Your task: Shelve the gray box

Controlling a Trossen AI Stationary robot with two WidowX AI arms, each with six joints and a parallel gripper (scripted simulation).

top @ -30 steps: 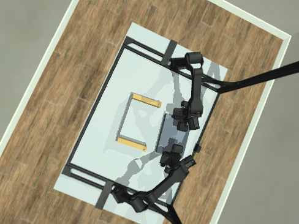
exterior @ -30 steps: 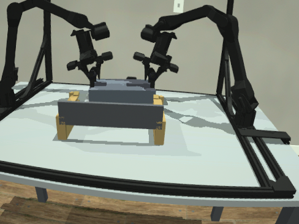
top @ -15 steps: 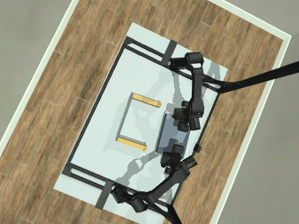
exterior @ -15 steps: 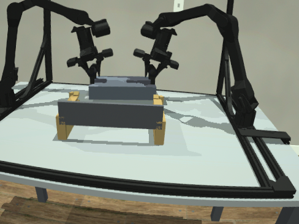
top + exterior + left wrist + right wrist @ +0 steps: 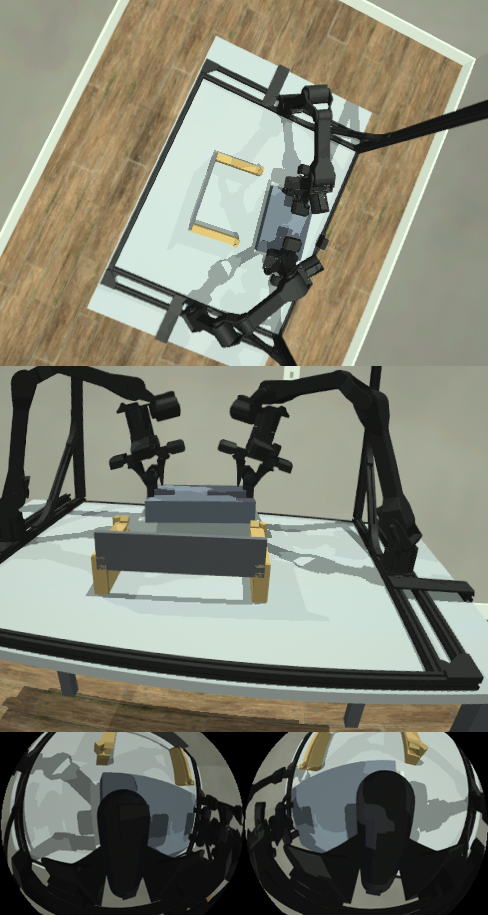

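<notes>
Now: left hand 12 cm to the left of the gray box, 5 cm above it and 2 cm short of it. Also, from my left hand: gray back plate 37 cm ahead, 10 cm to the right, 6 cm below.
The gray box is 12 cm to the left of my right hand, 5 cm below it and 2 cm behind it. Also, from my right hand: gray back plate 33 cm ahead, 14 cm to the left, 6 cm below.
</notes>
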